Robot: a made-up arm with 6 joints. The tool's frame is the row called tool.
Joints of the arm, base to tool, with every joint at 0 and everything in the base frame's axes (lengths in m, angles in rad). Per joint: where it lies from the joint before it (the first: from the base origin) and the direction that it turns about. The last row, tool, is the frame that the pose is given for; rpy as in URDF.
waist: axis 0 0 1 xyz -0.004 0.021 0.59
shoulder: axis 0 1 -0.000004 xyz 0.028 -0.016 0.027
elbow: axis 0 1 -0.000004 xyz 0.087 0.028 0.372
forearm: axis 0 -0.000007 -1 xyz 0.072 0.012 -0.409
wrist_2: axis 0 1 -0.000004 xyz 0.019 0 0.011
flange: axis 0 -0.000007 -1 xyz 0.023 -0.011 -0.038
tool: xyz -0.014 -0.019 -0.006 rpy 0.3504 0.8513 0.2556
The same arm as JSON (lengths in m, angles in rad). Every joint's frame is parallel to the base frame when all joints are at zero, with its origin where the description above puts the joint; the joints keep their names.
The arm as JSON. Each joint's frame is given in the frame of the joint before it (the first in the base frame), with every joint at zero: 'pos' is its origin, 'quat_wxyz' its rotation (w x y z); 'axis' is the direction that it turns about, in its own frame. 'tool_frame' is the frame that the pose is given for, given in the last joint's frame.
{
  "length_unit": "m",
  "angle_unit": "rad",
  "joints": [
    {
      "joint": "waist",
      "pos": [
        -0.004,
        0.021,
        0.59
      ],
      "quat_wxyz": [
        1.0,
        0.0,
        0.0,
        0.0
      ],
      "axis": "+z"
    },
    {
      "joint": "shoulder",
      "pos": [
        0.028,
        -0.016,
        0.027
      ],
      "quat_wxyz": [
        1.0,
        0.0,
        0.0,
        0.0
      ],
      "axis": "+y"
    },
    {
      "joint": "elbow",
      "pos": [
        0.087,
        0.028,
        0.372
      ],
      "quat_wxyz": [
        1.0,
        0.0,
        0.0,
        0.0
      ],
      "axis": "+y"
    },
    {
      "joint": "forearm",
      "pos": [
        0.072,
        0.012,
        -0.409
      ],
      "quat_wxyz": [
        1.0,
        0.0,
        0.0,
        0.0
      ],
      "axis": "-z"
    },
    {
      "joint": "wrist_2",
      "pos": [
        0.019,
        0.0,
        0.011
      ],
      "quat_wxyz": [
        1.0,
        0.0,
        0.0,
        0.0
      ],
      "axis": "+y"
    },
    {
      "joint": "flange",
      "pos": [
        0.023,
        -0.011,
        -0.038
      ],
      "quat_wxyz": [
        1.0,
        0.0,
        0.0,
        0.0
      ],
      "axis": "-z"
    }
  ],
  "tool_frame": {
    "pos": [
      -0.014,
      -0.019,
      -0.006
    ],
    "quat_wxyz": [
      0.898687,
      0.105636,
      0.423509,
      0.042917
    ]
  }
}

